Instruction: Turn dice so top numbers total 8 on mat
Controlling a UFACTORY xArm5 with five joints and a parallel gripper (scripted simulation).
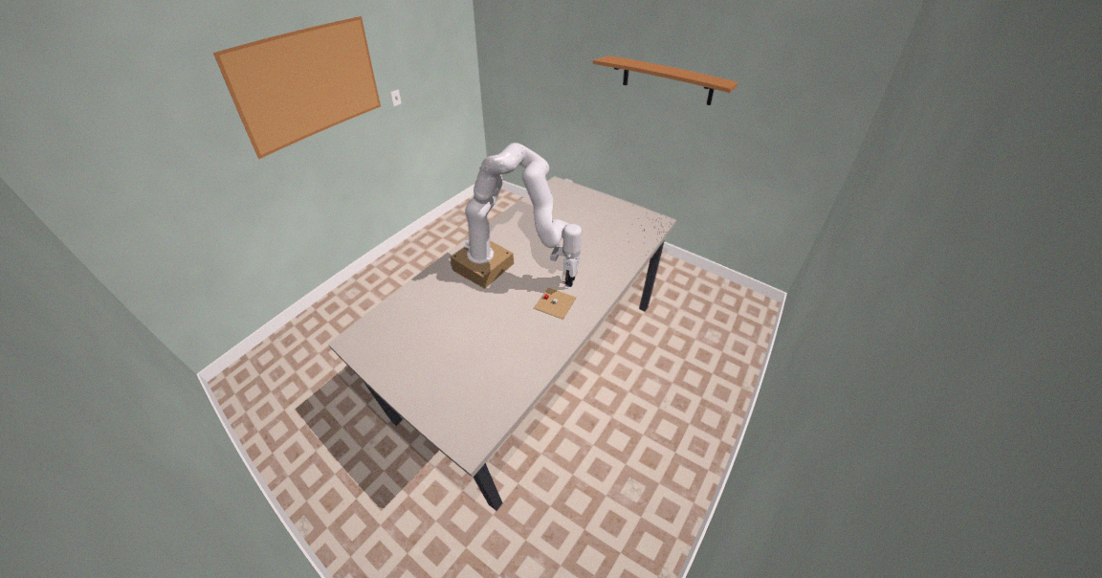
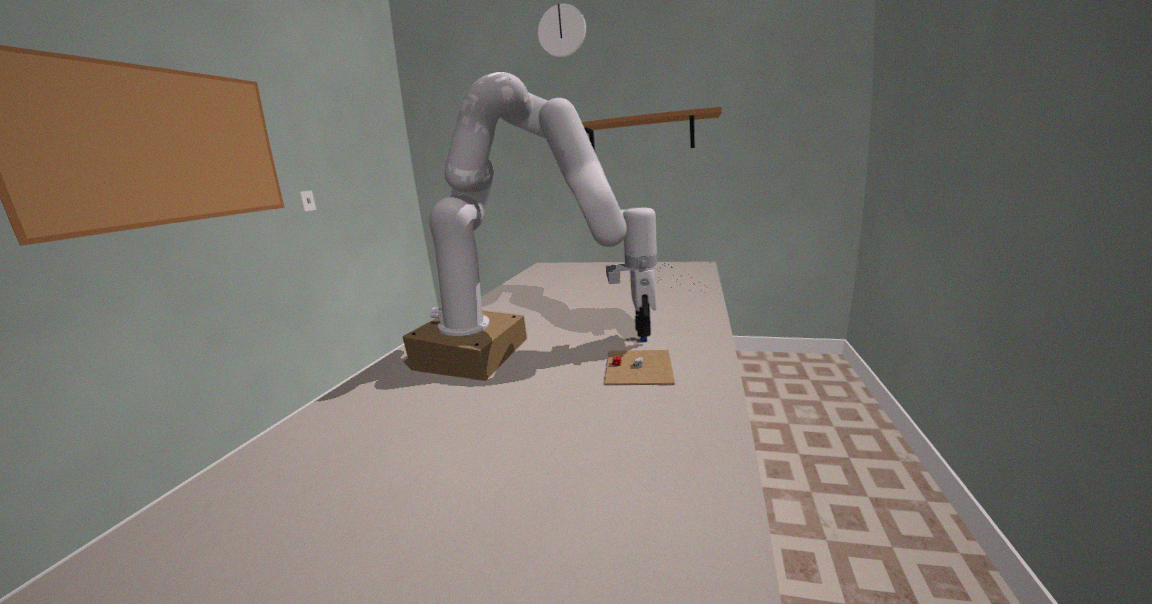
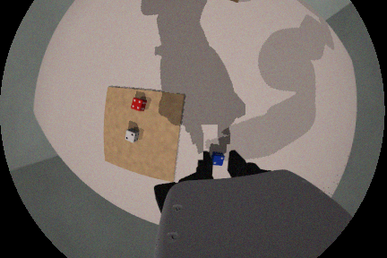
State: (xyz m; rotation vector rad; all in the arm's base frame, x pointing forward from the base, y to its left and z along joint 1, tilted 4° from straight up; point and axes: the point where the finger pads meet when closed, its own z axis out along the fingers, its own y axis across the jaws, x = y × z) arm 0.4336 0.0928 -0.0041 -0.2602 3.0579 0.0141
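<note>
My gripper is now 3 cm above the blue die. From my hand the other things lie so: tan mat 13 cm to the right, 4 cm below, 1 cm behind; then white die 13 cm to the right, 3 cm below, 1 cm behind; then red die 13 cm to the right, 5 cm behind, 3 cm below.
</note>
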